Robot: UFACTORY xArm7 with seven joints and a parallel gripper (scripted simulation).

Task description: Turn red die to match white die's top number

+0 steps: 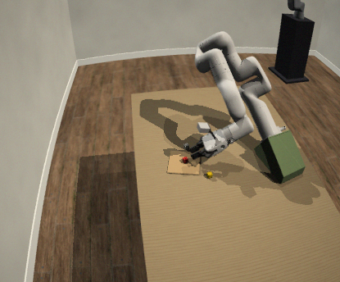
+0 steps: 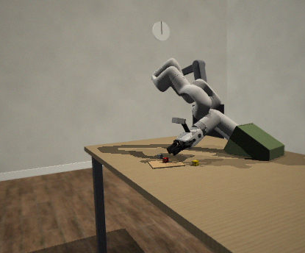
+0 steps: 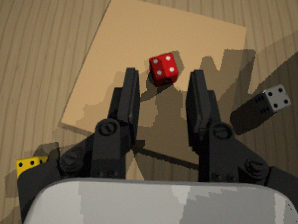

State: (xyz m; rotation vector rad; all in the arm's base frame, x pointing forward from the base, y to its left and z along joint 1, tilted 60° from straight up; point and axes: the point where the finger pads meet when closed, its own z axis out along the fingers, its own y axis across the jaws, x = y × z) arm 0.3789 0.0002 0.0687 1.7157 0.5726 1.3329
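My gripper is now 40 mm short of the red die, 10 mm to the left of it and 40 mm above it. Also, from my hand: tan mat (50 mm ahead, 50 mm below); white die (10 mm ahead, 100 mm to the right, 50 mm below); yellow die (30 mm behind, 110 mm to the left, 50 mm below).
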